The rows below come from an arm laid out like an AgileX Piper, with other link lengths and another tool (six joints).
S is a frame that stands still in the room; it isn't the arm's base.
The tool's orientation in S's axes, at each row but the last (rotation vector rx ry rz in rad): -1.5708, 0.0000, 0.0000; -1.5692, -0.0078, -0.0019; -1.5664, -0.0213, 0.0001; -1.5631, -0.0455, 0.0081; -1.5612, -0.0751, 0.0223; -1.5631, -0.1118, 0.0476; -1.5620, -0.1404, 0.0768; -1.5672, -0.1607, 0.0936
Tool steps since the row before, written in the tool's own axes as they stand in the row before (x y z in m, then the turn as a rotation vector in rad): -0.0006, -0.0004, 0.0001, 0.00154, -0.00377, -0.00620; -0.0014, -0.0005, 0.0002, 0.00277, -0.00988, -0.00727; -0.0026, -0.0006, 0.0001, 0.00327, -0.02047, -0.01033; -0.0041, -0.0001, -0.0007, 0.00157, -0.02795, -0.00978; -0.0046, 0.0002, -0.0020, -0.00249, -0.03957, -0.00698; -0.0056, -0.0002, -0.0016, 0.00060, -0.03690, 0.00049; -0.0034, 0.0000, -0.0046, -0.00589, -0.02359, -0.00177; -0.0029, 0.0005, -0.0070, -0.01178, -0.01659, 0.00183
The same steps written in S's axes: -0.0006, 0.0001, 0.0004, 0.00154, -0.00620, 0.00377; -0.0014, 0.0002, 0.0005, 0.00274, -0.00728, 0.00989; -0.0026, 0.0001, 0.0006, 0.00313, -0.01038, 0.02047; -0.0041, -0.0008, 0.0000, 0.00124, -0.00994, 0.02791; -0.0045, -0.0023, -0.0004, -0.00337, -0.00751, 0.03941; -0.0054, -0.0022, 0.0000, -0.00095, 0.00025, 0.03690; -0.0027, -0.0050, -0.0002, -0.00653, -0.00277, 0.02332; -0.0017, -0.0074, -0.0006, -0.01262, -0.00014, 0.01607
